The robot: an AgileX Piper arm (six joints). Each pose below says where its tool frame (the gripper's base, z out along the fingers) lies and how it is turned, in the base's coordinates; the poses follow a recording.
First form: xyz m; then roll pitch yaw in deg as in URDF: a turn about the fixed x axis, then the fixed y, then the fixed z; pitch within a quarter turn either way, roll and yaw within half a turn.
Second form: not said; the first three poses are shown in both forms.
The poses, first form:
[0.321 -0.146 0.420 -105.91 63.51 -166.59]
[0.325 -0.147 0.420 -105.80 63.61 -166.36]
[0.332 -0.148 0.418 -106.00 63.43 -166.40]
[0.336 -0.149 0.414 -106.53 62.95 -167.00]
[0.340 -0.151 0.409 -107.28 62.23 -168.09]
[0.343 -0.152 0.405 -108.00 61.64 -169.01]
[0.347 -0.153 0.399 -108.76 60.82 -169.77]
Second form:
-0.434 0.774 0.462 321; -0.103 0.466 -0.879 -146; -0.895 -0.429 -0.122 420; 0 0 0 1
-0.432 0.773 0.464 325; -0.105 0.468 -0.878 -147; -0.896 -0.428 -0.121 420; 0 0 0 1
-0.435 0.771 0.466 332; -0.105 0.470 -0.876 -148; -0.894 -0.430 -0.123 418; 0 0 0 1
-0.443 0.768 0.463 336; -0.102 0.469 -0.877 -149; -0.891 -0.436 -0.129 414; 0 0 0 1
-0.456 0.765 0.454 340; -0.096 0.465 -0.880 -151; -0.885 -0.445 -0.138 409; 0 0 0 1
-0.466 0.763 0.448 343; -0.091 0.463 -0.882 -152; -0.880 -0.452 -0.147 405; 0 0 0 1
-0.480 0.756 0.444 347; -0.087 0.463 -0.882 -153; -0.873 -0.462 -0.157 399; 0 0 0 1

